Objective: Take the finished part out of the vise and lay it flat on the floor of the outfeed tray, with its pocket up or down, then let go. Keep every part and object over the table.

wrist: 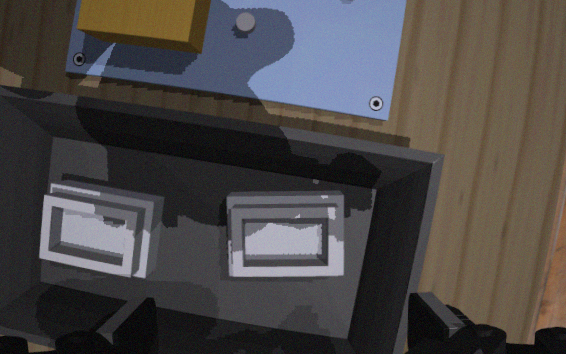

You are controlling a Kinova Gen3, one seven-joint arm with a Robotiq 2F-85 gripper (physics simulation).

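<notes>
A light grey stepped part lies flat on the floor of the dark outfeed tray, its rectangular pocket up, right of the middle. A second, similar part lies in the tray further left, slightly turned, also pocket up and apart from the first. My gripper is wide open and empty. Its two fingers show at the lower edge of the wrist view, one on each side and clear of the right part, which shows above the line between them. The vise cannot be made out in the wrist view.
A blue plate with screws at its corners lies beyond the tray's far wall. A yellow block and a short round grey pin stand on it. The wooden table shows right of the tray; the tray's walls rise around the parts.
</notes>
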